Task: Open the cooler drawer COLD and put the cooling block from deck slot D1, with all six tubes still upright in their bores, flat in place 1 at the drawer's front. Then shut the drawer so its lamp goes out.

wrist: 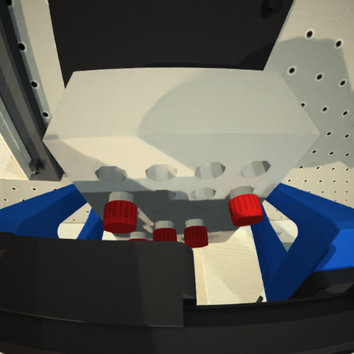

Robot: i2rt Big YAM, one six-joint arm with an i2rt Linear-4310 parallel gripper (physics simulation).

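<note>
The cooling block [180, 112], pale grey with rows of bores, fills the middle of the wrist view. Several red-capped tubes stand in it: one at the left [120, 215], one at the right [245, 209], two between them [164, 234] [196, 235] and a partly hidden one [138, 239]. I cannot count the tubes fully, as the dark gripper body hides the lower part. My gripper [177, 177] is shut on the block, with a blue finger at each side. I cannot make out the drawer COLD, its lamp or place 1 for certain.
A black panel [165, 35] lies beyond the block at the top. A long dark rail [22, 95] runs down the left side. The perforated deck [320, 120] shows at the right. A pale surface [230, 275] shows below the block.
</note>
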